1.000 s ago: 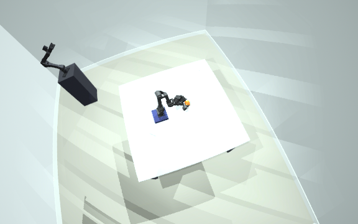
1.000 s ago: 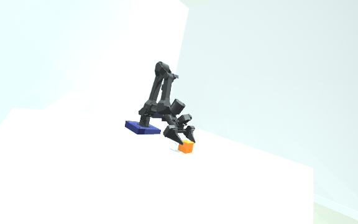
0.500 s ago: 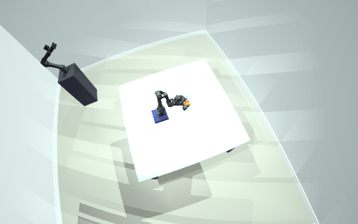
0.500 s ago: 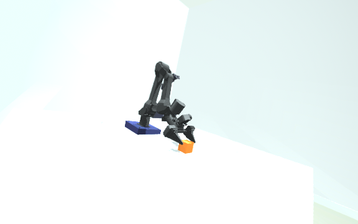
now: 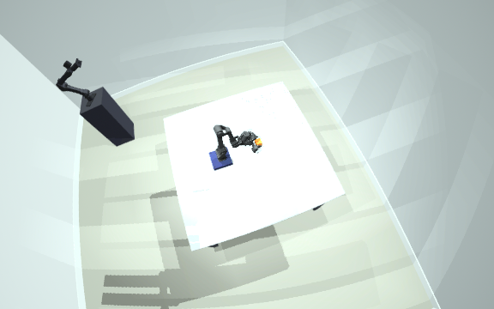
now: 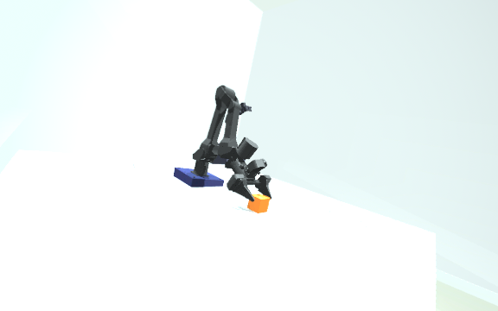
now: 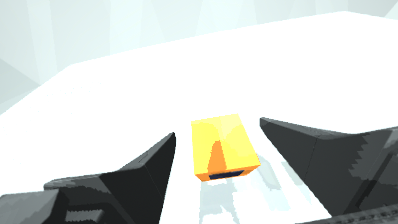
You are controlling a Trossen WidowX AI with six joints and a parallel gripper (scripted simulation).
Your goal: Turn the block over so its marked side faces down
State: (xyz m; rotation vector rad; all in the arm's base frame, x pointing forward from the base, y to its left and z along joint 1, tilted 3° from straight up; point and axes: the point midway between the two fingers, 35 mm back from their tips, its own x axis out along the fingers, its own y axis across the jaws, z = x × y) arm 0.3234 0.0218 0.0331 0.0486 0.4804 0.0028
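Right now my gripper tip is 3 cm past the orange block and 2 cm above it.
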